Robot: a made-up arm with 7 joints.
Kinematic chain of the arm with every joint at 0, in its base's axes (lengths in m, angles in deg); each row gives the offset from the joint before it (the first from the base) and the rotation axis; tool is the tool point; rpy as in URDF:
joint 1: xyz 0 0 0.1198 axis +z
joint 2: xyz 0 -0.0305 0.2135 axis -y
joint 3: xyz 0 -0.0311 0.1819 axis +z
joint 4: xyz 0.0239 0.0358 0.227 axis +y
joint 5: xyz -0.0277 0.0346 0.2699 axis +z
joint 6: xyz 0 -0.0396 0.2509 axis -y
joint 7: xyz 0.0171 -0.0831 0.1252 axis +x
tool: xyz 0 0 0 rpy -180 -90 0
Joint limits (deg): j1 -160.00..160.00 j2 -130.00..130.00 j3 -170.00..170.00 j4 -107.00..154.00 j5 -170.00..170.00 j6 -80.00..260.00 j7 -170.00..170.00
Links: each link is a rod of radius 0.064 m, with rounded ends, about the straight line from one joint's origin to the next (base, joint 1, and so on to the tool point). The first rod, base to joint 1, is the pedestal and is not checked.
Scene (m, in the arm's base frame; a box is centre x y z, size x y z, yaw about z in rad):
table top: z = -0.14
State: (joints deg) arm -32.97 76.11 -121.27 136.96 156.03 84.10 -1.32
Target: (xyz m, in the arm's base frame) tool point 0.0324 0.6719 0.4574
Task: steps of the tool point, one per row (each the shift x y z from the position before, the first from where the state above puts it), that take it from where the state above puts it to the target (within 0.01 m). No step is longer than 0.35 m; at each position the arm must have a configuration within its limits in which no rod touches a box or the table.
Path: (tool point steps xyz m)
1: -0.1715 0.0851 -0.0818
2: -0.1296 0.1857 -0.0498
3: -0.0367 0.2515 -0.0023
4: 0.0824 0.2558 0.0540
5: 0.1900 0.1900 0.1100
6: 0.2483 0.0689 0.1564

